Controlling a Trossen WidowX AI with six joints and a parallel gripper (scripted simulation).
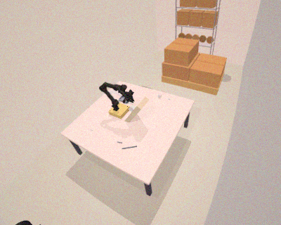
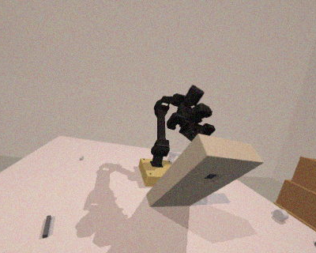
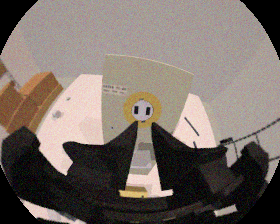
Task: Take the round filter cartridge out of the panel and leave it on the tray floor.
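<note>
My gripper tip is 60 mm short of the grey round filter cartridge and 40 mm above it. Round my gripper tip: grey tray: 380 mm behind, 270 mm to the left, 270 mm below; dark bar: 390 mm to the right, 280 mm below, 30 mm ahead; beige service panel: 120 mm below, 10 mm ahead.
</note>
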